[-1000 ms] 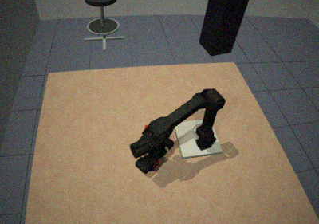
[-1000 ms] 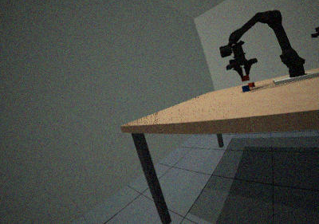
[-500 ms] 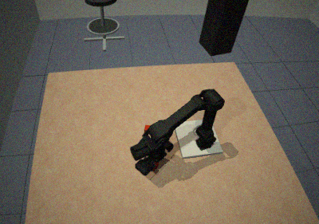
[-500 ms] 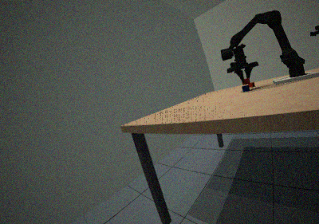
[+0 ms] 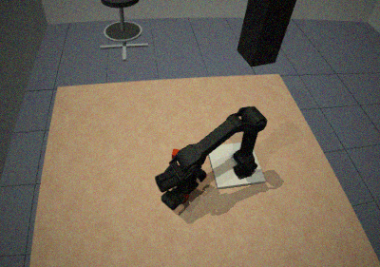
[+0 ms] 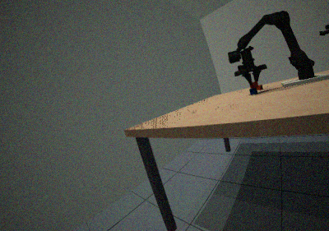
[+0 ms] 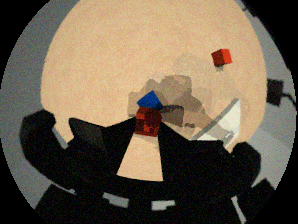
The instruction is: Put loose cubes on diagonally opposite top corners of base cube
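Right now the blue base cube is 10 mm ahead of my gripper tip, 20 mm to the right of it and 40 mm below it.
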